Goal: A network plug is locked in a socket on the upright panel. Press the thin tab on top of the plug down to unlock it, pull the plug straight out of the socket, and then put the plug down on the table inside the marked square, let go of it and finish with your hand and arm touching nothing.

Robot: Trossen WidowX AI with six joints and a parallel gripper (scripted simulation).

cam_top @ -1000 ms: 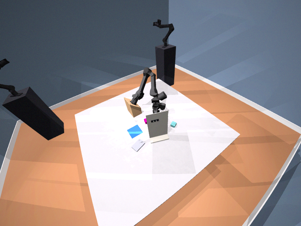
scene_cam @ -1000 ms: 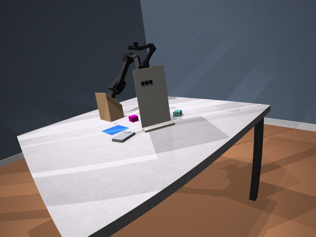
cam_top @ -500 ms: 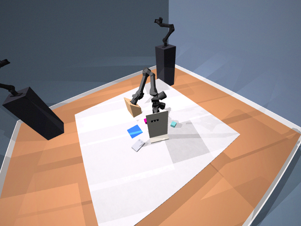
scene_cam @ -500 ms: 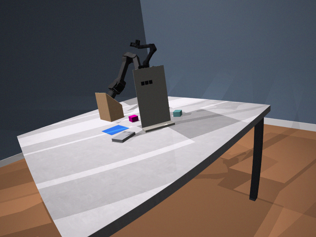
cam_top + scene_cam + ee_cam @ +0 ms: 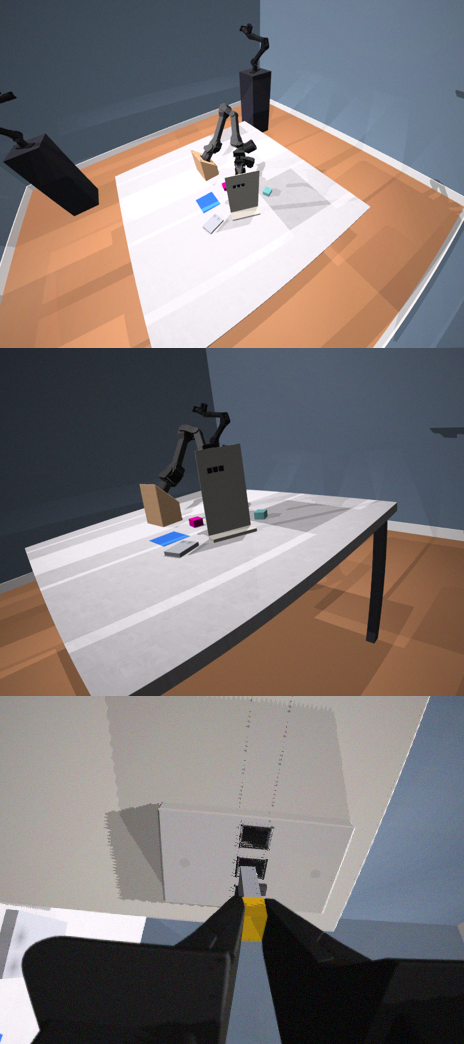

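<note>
My gripper tip is 70 mm short of the upright grey panel, 40 mm to the left of it and 90 mm above it. Also, from my gripper tip: magenta cube 150 mm behind, 20 mm to the right, 220 mm below; teal cube 50 mm ahead, 170 mm to the left, 220 mm below.
</note>
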